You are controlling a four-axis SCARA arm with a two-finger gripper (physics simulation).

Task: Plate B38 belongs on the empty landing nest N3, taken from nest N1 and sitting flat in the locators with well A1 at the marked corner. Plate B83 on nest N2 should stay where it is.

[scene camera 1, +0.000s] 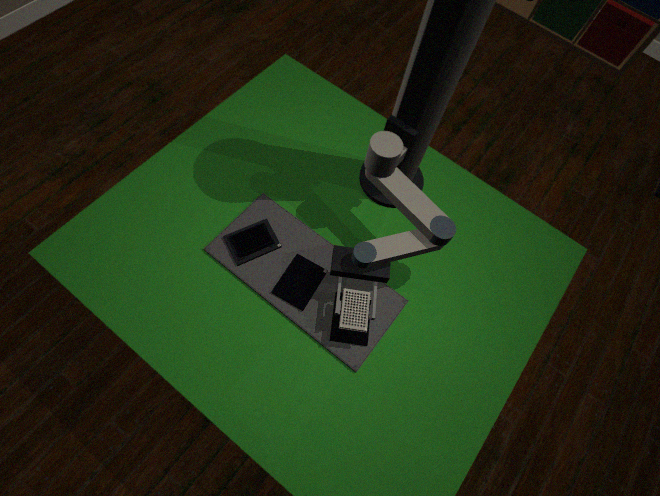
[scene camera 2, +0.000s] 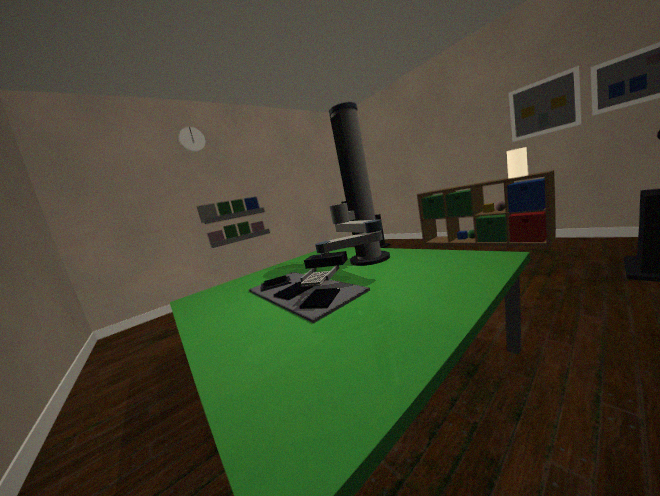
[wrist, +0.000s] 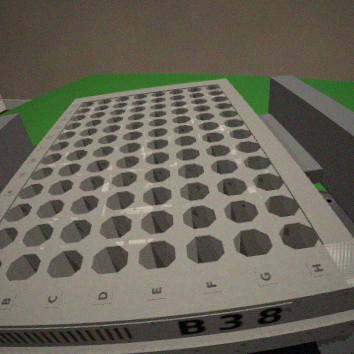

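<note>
Plate B38 point(scene camera 1: 354, 302) point(scene camera 2: 315, 278) point(wrist: 220, 300) is pale, with a grid of wells, and looks about level. My gripper point(scene camera 1: 355, 314) point(scene camera 2: 318, 276) point(wrist: 145, 115) is shut on its two long sides and holds it in the air above the black nest N1 point(scene camera 1: 349, 337) point(scene camera 2: 320, 299), with a gap below. Letters B to H show along the plate's near edge in the wrist view; corner A is out of that view. A flat black piece point(scene camera 1: 299, 282) point(scene camera 2: 289, 290) lies mid-board. A taller dark piece with a grey rim point(scene camera 1: 229, 246) point(scene camera 2: 276, 281) is at the far end. I cannot read which is N2 with B83 and which is N3.
The nests stand on a grey board point(scene camera 1: 314, 242) point(scene camera 2: 313, 315) on the green table top point(scene camera 1: 186, 341) point(scene camera 2: 330, 384). The arm's column point(scene camera 1: 442, 69) point(scene camera 2: 352, 160) rises behind the board. The dark gripper body point(scene camera 1: 346, 272) point(scene camera 2: 325, 260) hangs over the board's back edge, close to the mid-board piece.
</note>
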